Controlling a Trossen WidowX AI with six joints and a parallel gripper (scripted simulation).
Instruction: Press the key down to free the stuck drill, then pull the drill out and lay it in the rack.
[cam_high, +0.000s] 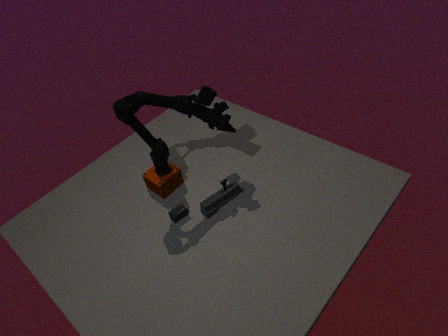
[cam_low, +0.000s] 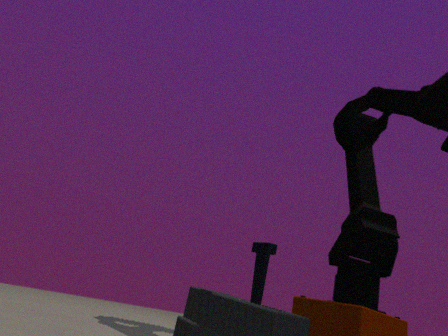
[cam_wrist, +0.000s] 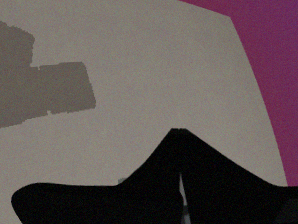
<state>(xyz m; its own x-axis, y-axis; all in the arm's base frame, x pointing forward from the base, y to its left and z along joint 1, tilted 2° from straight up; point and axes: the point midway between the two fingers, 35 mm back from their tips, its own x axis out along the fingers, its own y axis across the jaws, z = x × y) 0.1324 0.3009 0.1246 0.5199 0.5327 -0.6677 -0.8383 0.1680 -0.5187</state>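
The dark T-shaped drill lies 18 cm to the right of my gripper tip, 13 cm ahead of it and 11 cm below it. Round my gripper tip: rack (38 cm to the right, 18 cm below, 5 cm ahead); then grey block (22 cm to the right, 16 cm below, 13 cm ahead).
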